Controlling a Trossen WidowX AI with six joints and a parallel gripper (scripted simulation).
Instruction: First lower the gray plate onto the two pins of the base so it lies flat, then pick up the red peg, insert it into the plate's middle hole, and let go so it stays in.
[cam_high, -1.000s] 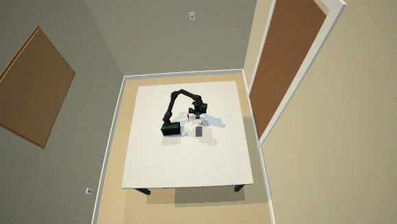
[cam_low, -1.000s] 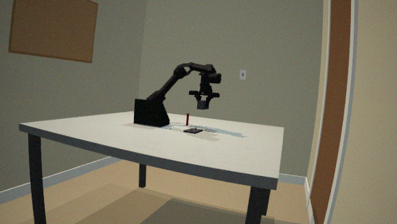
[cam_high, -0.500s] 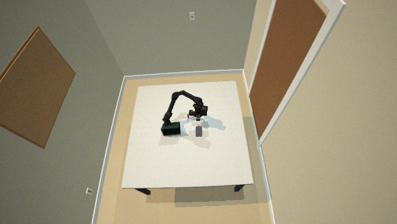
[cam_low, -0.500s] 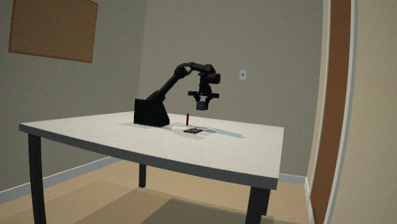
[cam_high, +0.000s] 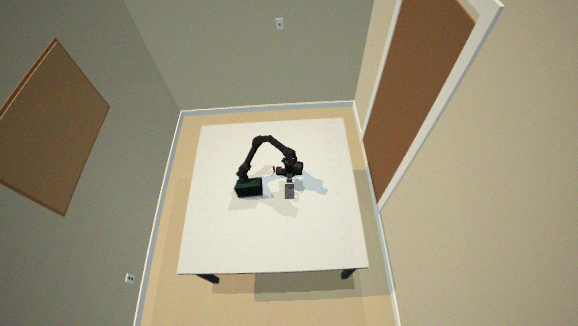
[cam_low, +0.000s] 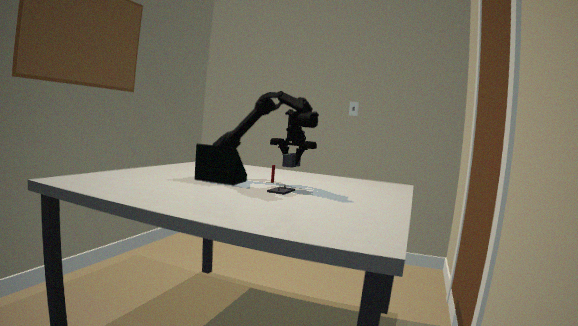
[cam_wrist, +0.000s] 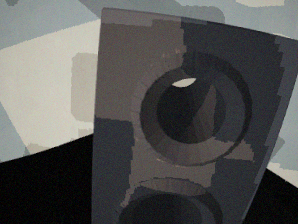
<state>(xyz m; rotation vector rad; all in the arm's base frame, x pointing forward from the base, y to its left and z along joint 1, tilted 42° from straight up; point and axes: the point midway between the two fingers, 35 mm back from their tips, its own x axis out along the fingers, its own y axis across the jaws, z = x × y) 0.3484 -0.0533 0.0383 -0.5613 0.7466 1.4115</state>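
The dark base lies 10 cm below my gripper tip, 7 cm to the right of it and 1 cm behind it. Also, from my gripper tip: gray plate: 3 cm above; red peg: 12 cm to the left, 11 cm behind, 6 cm below.
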